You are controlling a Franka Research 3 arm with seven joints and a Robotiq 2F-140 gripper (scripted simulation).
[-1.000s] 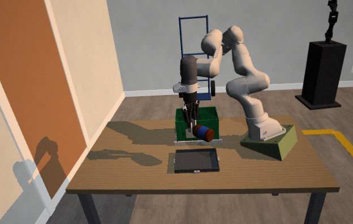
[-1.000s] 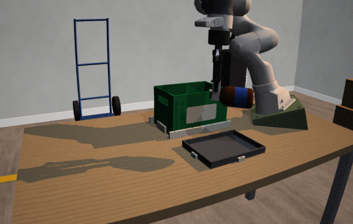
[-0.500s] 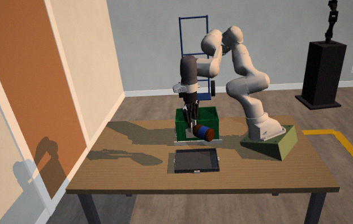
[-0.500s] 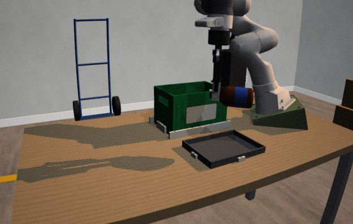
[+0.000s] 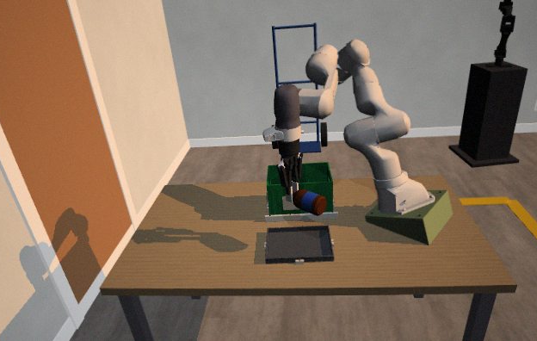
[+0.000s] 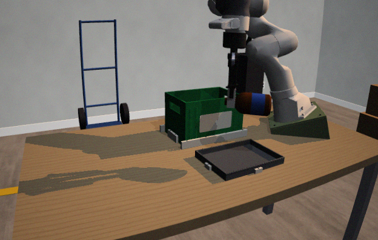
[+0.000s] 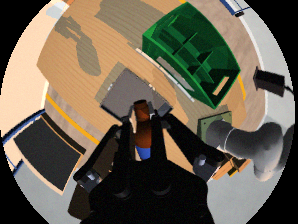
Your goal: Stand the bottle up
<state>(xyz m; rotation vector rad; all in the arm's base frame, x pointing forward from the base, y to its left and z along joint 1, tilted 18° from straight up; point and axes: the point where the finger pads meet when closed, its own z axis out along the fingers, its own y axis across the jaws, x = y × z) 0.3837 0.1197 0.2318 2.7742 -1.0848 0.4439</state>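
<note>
Now: hand 40 mm past the bottle, 40 mm to the right of it and 20 mm above it. From my hand the other things lie so: green crate 50 mm behind, 220 mm to the right, 130 mm below; tray 10 mm behind, 60 mm to the left, 200 mm below.
</note>
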